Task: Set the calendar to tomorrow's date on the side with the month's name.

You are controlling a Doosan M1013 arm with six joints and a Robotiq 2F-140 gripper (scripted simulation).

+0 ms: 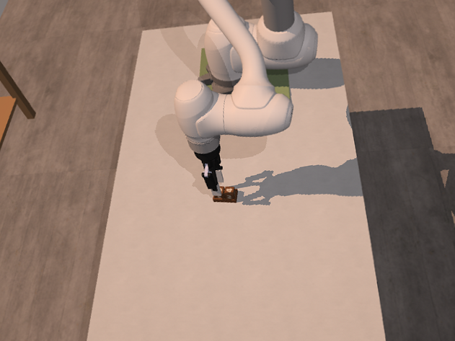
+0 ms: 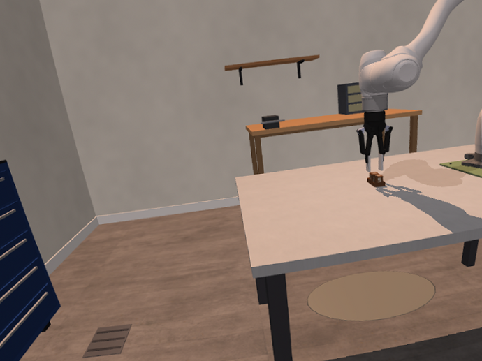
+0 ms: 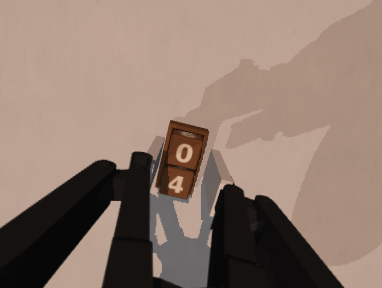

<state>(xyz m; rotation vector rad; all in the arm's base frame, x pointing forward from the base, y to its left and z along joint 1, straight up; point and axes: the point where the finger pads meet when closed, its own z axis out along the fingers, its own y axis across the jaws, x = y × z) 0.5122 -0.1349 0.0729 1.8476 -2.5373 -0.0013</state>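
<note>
Now: the brown digit cube 60 mm below my hand. Round my hand: tray 20 mm to the left, 70 mm below.
</note>
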